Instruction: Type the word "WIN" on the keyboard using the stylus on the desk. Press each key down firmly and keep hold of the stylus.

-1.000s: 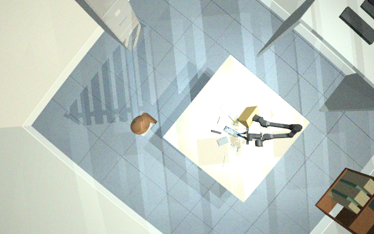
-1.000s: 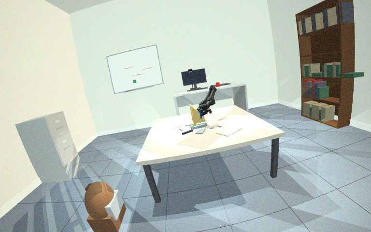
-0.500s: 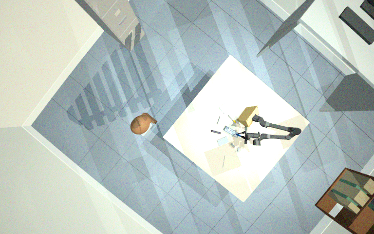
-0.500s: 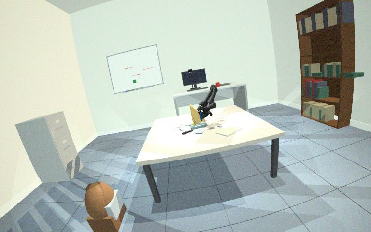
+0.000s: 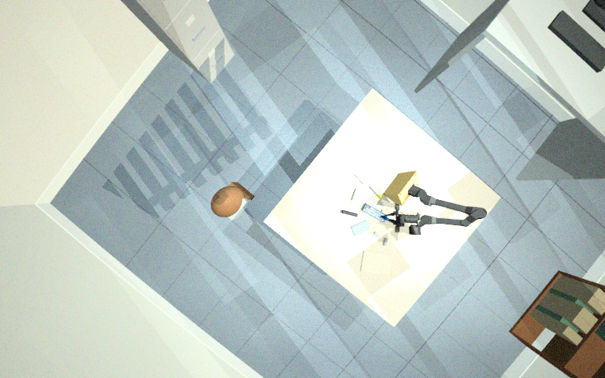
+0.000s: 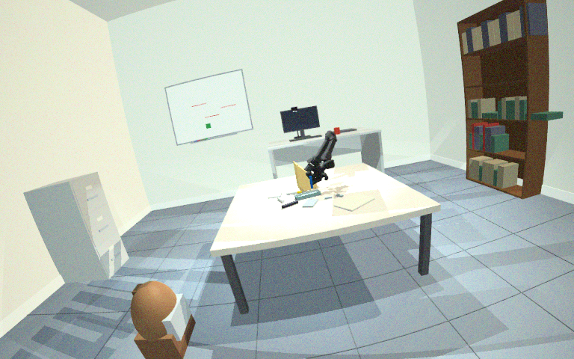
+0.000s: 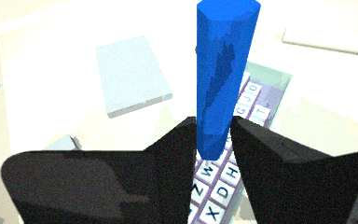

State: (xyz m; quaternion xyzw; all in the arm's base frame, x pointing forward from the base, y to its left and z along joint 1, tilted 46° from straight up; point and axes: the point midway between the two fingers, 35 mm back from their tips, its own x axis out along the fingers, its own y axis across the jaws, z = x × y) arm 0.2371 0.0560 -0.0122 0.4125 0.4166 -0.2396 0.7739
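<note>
Now: gripper tip 7 cm above the W key. From my gripper tip the other things lie so: blue stylus: 2 cm below; then small block: 12 cm ahead, 10 cm to the left, 8 cm below; then grey pad: 16 cm ahead, 8 cm below, 3 cm to the right.
</note>
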